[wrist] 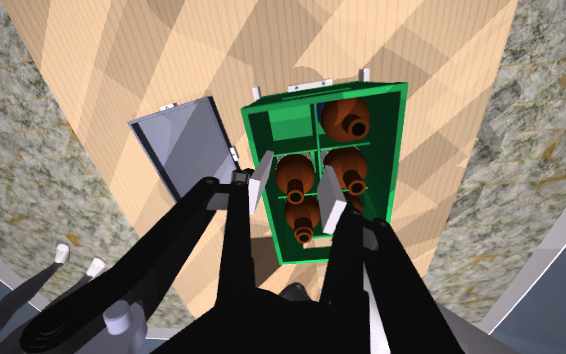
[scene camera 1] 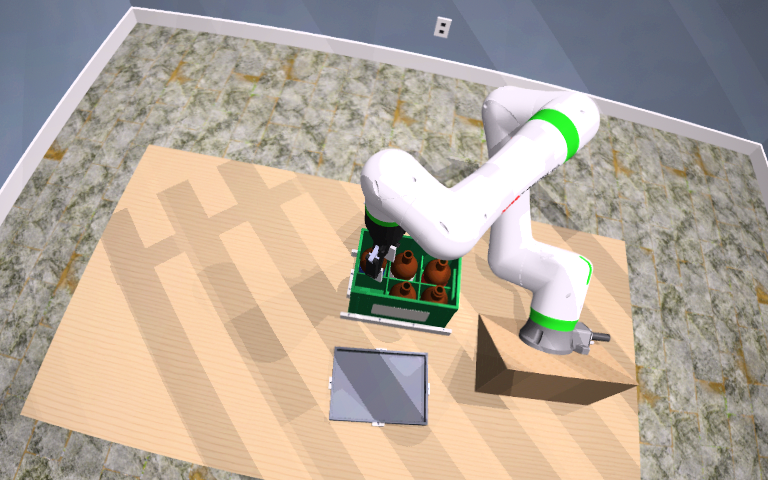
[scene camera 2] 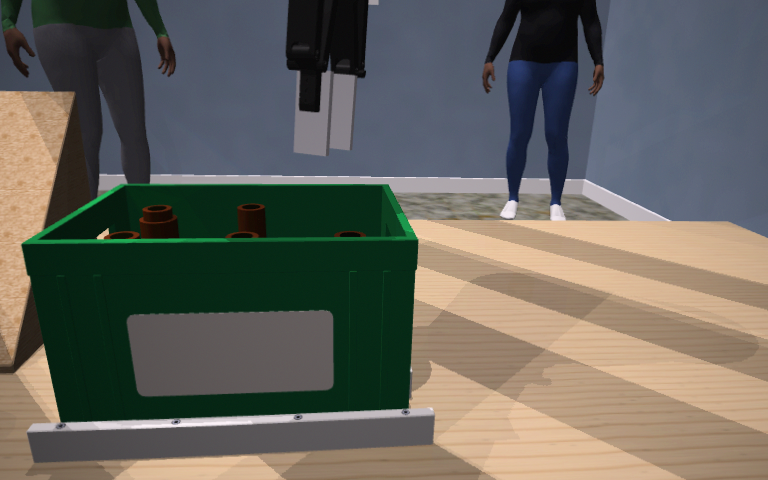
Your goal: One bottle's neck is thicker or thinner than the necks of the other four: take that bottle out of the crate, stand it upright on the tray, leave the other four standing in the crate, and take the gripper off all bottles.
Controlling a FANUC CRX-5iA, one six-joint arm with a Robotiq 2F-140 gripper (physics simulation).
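Seen in the pictures: gripper, fingertip midpoint: (wrist: pixel 296 171) (scene camera 1: pixel 382 268) (scene camera 2: pixel 324 151); arm's base at its link origin: (scene camera 1: pixel 545 342).
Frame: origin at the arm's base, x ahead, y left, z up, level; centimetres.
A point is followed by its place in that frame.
The green crate (scene camera 1: pixel 362 305) {x 49.5, y -4.1, z -2.3 cm} (scene camera 2: pixel 373 294) {x 49.6, y -22.6, z 1.4 cm} (wrist: pixel 280 105) {x 52.6, y -8.8, z 5.7 cm} holds five upright brown bottles; its front-left compartment in scene camera 1 is empty. The front-right bottle (scene camera 1: pixel 435 297) {x 31.2, y -7.2, z 2.7 cm} (scene camera 2: pixel 158 229) {x 31.0, y -10.4, z 2.9 cm} (wrist: pixel 302 212) {x 32.9, y -9.0, z 0.4 cm} has a neck that looks thicker below its lip. The others are the front-middle bottle (scene camera 1: pixel 403 293) {x 39.5, y -7.3, z 2.2 cm} (scene camera 2: pixel 250 223) {x 39.2, y -9.8, z 3.2 cm} (wrist: pixel 295 172) {x 41.4, y -8.9, z 0.5 cm}, back-left bottle (scene camera 1: pixel 366 257) (wrist: pixel 340 117) {x 49.1, y -16.4, z 0.8 cm}, back-middle bottle (scene camera 1: pixel 404 266) {x 39.8, y -15.8, z 0.8 cm} (wrist: pixel 342 162) {x 41.9, y -16.6, z 0.2 cm} and back-right bottle (scene camera 1: pixel 436 274) {x 30.9, y -15.0, z 0.5 cm}, partly hidden in the wrist view. My gripper (scene camera 1: pixel 383 264) {x 46.2, y -9.6, z 10.0 cm} (scene camera 2: pixel 328 151) {x 46.2, y -9.6, z 10.0 cm} (wrist: pixel 296 171) {x 46.2, y -9.6, z 10.0 cm} is partly open and empty, above the crate. The grey tray (scene camera 1: pixel 362 390) {x 46.2, y 16.1, z -11.3 cm} (wrist: pixel 175 135) {x 48.7, y 16.8, z -11.3 cm} bears no bottle.
White rails (scene camera 1: pixel 396 324) {x 39.3, y -2.8, z -9.2 cm} (scene camera 2: pixel 237 434) {x 39.0, y -23.6, z -9.8 cm} stand along the crate's foot, and small white clips hold the tray's edges. The wooden robot mount (scene camera 1: pixel 543 384) {x 3.1, y 12.8, z 4.7 cm} (scene camera 2: pixel 28 215) {x 13.8, y 0.9, z 1.2 cm} stands right of crate and tray in scene camera 1. Two human figures stand beyond the table in scene camera 2.
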